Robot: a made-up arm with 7 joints.
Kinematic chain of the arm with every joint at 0, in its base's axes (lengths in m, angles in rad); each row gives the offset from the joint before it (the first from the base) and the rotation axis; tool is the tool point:
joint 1: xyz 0 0 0.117 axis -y
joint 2: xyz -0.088 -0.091 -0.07 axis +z
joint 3: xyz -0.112 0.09 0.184 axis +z
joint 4: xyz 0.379 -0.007 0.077 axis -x
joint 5: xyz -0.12 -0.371 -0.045 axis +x
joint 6: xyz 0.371 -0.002 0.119 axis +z
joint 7: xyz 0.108 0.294 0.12 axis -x
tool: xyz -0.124 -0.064 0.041
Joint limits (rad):
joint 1: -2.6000..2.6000
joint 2: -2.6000..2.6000
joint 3: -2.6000..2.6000
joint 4: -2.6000..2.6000
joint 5: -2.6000..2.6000
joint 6: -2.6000..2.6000
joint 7: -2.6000..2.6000
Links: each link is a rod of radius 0.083 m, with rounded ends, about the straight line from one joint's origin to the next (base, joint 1, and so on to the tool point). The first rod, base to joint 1, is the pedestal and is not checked.
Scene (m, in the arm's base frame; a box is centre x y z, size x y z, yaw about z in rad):
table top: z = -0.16
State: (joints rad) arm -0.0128 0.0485 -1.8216 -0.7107 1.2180 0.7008 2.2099
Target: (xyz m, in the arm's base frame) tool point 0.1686 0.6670 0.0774
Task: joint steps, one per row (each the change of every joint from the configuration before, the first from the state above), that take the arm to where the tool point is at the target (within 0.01 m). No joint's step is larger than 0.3 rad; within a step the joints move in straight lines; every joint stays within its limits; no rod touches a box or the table.
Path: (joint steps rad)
1: 0.0051 -0.2778 -0.1557 -0.0010 0.0201 0.0591 -0.0009
2: 0.0051 -0.2778 -0.1557 -0.0009 0.0201 0.0591 -0.0009
3: 0.0050 -0.2777 -0.1556 -0.0010 0.0202 0.0591 -0.0008
4: 0.0051 -0.2778 -0.1557 -0.0009 0.0201 0.0592 -0.0009
5: 0.0051 -0.2778 -0.1557 -0.0010 0.0201 0.0591 -0.0009

